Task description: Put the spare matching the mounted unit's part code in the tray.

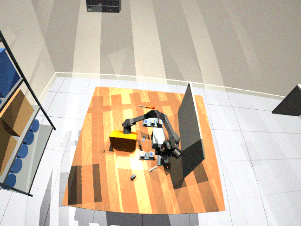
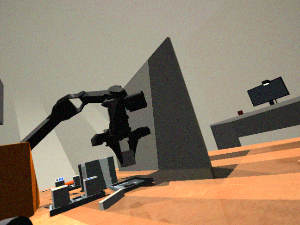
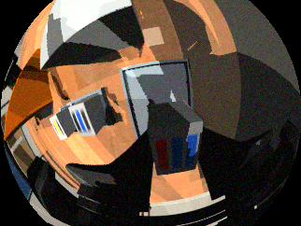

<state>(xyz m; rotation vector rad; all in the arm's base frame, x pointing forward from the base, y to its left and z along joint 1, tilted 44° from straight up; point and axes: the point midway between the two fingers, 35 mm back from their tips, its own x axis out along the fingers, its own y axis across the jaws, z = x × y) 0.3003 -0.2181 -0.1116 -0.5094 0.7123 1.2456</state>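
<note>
Right now the grey tray is 10 mm to the left of my gripper tip and 60 mm below it. Round my gripper tip: bar 100 mm behind, 80 mm to the right, 60 mm below; then rack 140 mm behind, 40 mm to the left, 60 mm below; then spare module 20 mm above.
</note>
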